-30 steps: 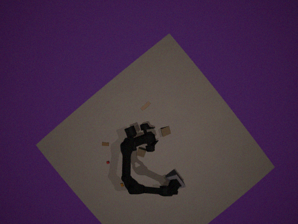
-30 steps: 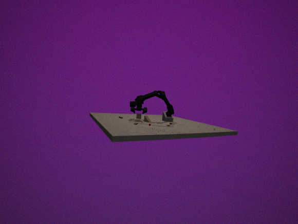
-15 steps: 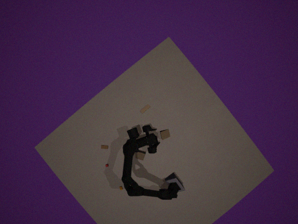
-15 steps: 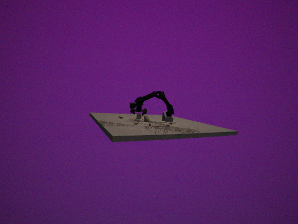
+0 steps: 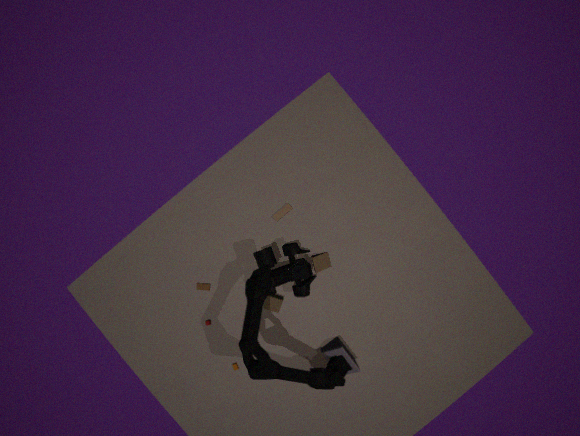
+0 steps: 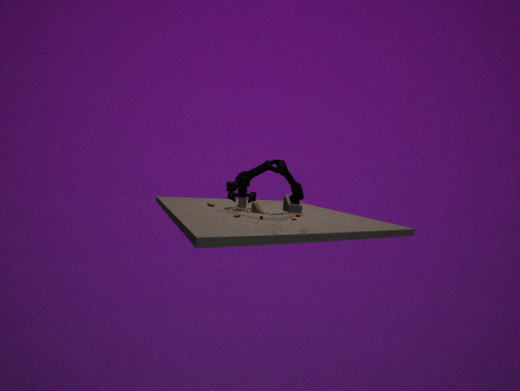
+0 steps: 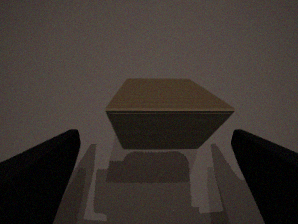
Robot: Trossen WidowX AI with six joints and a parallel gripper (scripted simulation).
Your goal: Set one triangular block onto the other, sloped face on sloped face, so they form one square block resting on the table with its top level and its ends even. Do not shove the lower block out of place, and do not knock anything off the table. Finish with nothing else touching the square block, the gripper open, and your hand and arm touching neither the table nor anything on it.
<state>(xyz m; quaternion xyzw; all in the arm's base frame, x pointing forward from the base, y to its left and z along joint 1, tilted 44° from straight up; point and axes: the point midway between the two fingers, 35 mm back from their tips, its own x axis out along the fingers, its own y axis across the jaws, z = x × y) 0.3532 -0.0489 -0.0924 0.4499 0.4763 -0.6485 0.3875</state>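
Now: the tan triangular block 2 cm to the right of my gripper tip, 2 cm below it and 1 cm behind it. Also, from my gripper tip: orange cube 46 cm to the left, 16 cm behind, 3 cm below; red cube 44 cm to the left, 4 cm ahead, 3 cm below.
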